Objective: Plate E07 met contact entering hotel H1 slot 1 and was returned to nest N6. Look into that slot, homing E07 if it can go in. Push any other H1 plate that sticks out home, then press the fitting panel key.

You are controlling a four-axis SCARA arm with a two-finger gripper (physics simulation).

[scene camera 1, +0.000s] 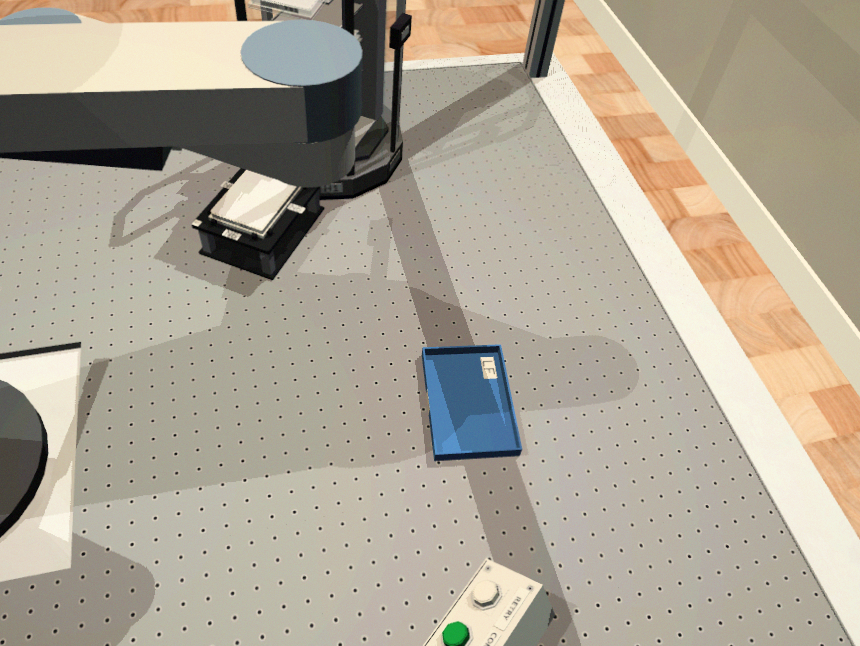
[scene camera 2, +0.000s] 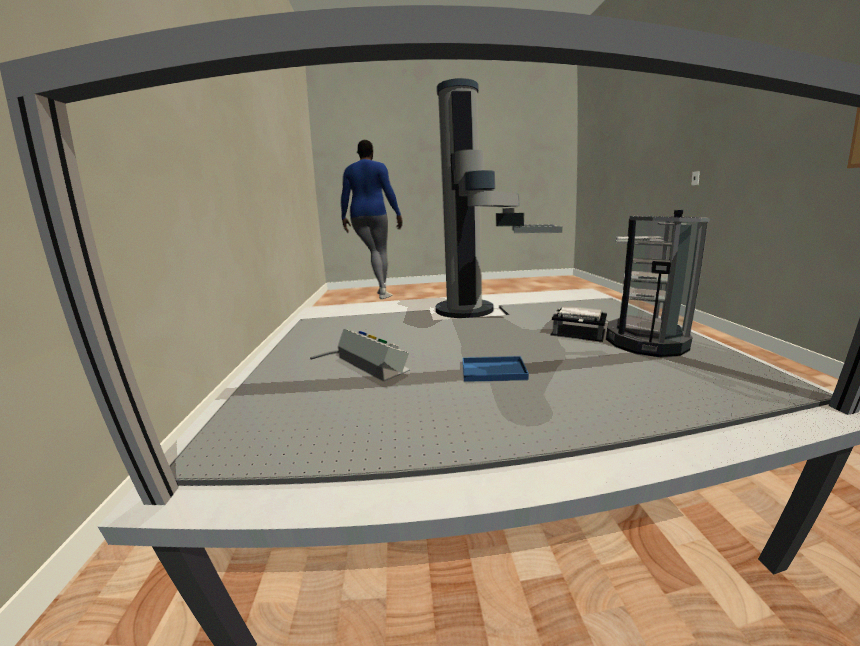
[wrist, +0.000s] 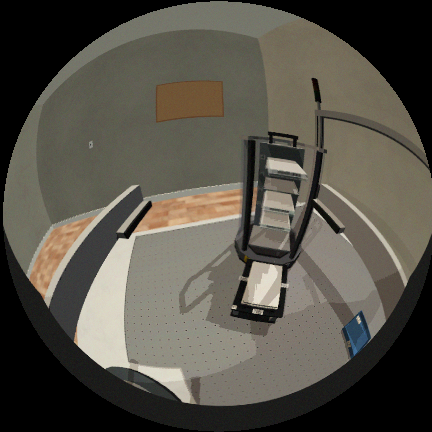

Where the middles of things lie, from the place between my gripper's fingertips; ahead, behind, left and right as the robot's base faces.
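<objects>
Plate rack tower (scene camera 2: 664, 256): 230 mm ahead of my hand, 220 mm to the left of it, 140 mm below it. Plate (scene camera 1: 254, 203): my gripper is 40 mm to the right of it, 110 mm short of it and 270 mm above it.
</objects>
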